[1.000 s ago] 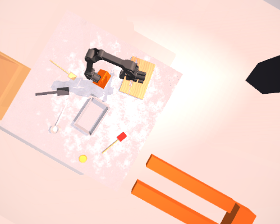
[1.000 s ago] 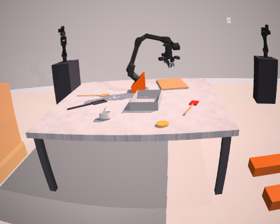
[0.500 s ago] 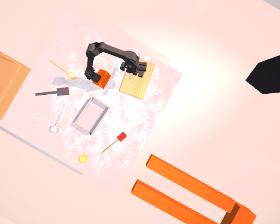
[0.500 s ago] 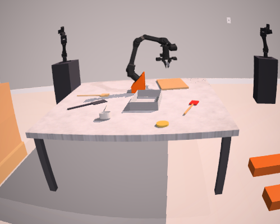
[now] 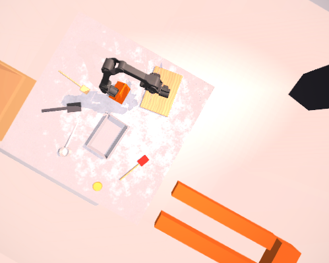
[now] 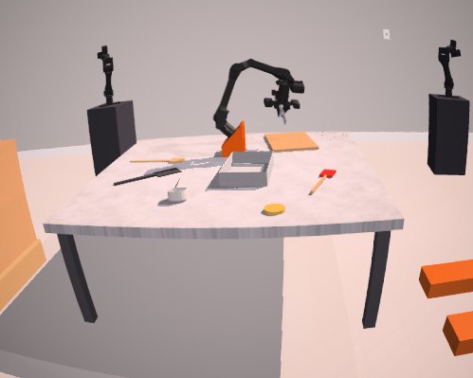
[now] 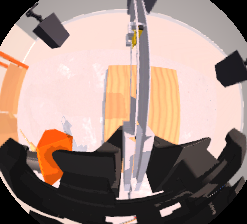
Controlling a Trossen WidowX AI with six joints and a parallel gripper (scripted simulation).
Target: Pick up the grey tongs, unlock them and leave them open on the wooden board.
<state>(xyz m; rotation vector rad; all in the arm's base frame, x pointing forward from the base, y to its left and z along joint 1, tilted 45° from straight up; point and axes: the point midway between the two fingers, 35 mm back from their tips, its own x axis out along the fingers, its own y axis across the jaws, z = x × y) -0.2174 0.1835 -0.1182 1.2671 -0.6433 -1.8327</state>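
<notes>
My gripper tip is 140 mm above the wooden board, 50 mm to the right of it and 20 mm past it. From my gripper tip the other things lie so: grey roasting tin (530 mm ahead, 120 mm below, 60 mm to the right); then red spatula (590 mm ahead, 260 mm to the left, 140 mm below); then black spatula (580 mm ahead, 500 mm to the right, 140 mm below).
</notes>
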